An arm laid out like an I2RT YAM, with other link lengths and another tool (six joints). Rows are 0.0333 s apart.
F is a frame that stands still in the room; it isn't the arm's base.
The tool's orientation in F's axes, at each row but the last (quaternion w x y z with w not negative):
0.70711 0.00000 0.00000 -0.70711
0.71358 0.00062 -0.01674 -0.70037
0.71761 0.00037 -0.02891 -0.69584
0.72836 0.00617 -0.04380 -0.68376
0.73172 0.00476 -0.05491 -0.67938
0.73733 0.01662 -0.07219 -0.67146
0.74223 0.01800 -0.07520 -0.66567
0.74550 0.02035 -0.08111 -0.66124
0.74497 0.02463 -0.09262 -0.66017
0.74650 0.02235 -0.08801 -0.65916
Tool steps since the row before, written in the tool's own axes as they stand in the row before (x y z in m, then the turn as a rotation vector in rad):
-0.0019 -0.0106 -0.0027 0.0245 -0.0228 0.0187
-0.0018 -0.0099 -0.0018 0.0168 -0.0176 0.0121
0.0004 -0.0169 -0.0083 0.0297 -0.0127 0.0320
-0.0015 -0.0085 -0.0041 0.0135 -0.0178 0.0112
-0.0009 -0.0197 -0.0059 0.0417 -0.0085 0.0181
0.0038 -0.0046 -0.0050 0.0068 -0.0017 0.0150
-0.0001 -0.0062 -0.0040 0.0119 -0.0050 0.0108
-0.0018 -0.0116 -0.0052 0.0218 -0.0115 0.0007
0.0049 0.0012 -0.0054 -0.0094 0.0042 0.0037
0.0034 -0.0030 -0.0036 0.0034 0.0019 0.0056
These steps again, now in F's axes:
-0.0106 0.0019 -0.0027 -0.0228 -0.0245 0.0187
-0.0099 0.0016 -0.0021 -0.0176 -0.0169 0.0121
-0.0165 -0.0013 -0.0090 -0.0131 -0.0288 0.0326
-0.0083 0.0007 -0.0048 -0.0177 -0.0140 0.0107
-0.0191 -0.0010 -0.0075 -0.0071 -0.0409 0.0204
-0.0036 -0.0046 -0.0052 -0.0030 -0.0058 0.0152
-0.0056 -0.0009 -0.0047 -0.0052 -0.0116 0.0111
-0.0108 -0.0001 -0.0069 -0.0090 -0.0229 0.0012
0.0026 -0.0052 -0.0046 0.0024 0.0101 0.0033
-0.0020 -0.0040 -0.0036 0.0014 -0.0026 0.0061

